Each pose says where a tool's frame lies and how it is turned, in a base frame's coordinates. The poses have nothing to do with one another.
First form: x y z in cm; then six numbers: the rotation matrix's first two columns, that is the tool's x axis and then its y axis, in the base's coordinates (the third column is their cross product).
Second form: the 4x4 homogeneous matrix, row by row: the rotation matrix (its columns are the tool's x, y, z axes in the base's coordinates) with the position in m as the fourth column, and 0 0 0 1 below. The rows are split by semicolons. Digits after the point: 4 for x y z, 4 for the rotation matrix.
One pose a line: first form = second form
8.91 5.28 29.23 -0.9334 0.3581 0.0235 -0.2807 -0.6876 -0.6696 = -0.9334 -0.2807 -0.2236 0.0891; 0.3581 -0.6876 -0.6316 0.0528; 0.0235 -0.6696 0.7423 0.2923; 0 0 0 1
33.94 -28.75 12.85 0.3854 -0.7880 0.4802 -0.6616 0.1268 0.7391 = 0.3854 -0.6616 -0.6433 0.3394; -0.7880 0.1268 -0.6025 -0.2875; 0.4802 0.7391 -0.4725 0.1285; 0 0 0 1
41.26 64.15 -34.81 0.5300 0.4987 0.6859 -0.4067 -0.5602 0.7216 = 0.5300 -0.4067 0.7441 0.4126; 0.4987 -0.5602 -0.6614 0.6415; 0.6859 0.7216 -0.0941 -0.3481; 0 0 0 1
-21.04 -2.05 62.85 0.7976 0.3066 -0.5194 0.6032 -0.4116 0.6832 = 0.7976 0.6032 -0.0043 -0.2104; 0.3066 -0.4116 -0.8582 -0.0205; -0.5194 0.6832 -0.5132 0.6285; 0 0 0 1
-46.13 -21.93 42.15 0.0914 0.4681 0.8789 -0.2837 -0.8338 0.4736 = 0.0914 -0.2837 0.9545 -0.4613; 0.4681 -0.8338 -0.2926 -0.2193; 0.8789 0.4736 0.0566 0.4215; 0 0 0 1
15.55 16.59 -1.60 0.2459 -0.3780 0.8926 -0.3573 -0.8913 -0.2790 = 0.2459 -0.3573 0.9010 0.1555; -0.3780 -0.8913 -0.2503 0.1659; 0.8926 -0.2790 -0.3542 -0.0160; 0 0 0 1
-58.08 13.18 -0.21 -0.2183 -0.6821 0.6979 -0.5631 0.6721 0.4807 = -0.2183 -0.5631 -0.7969 -0.5808; -0.6821 0.6721 -0.2881 0.1318; 0.6979 0.4807 -0.5308 -0.0021; 0 0 0 1
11.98 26.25 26.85 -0.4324 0.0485 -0.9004 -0.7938 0.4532 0.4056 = -0.4324 -0.7938 0.4277 0.1198; 0.0485 0.4532 0.8901 0.2625; -0.9004 0.4056 -0.1575 0.2685; 0 0 0 1
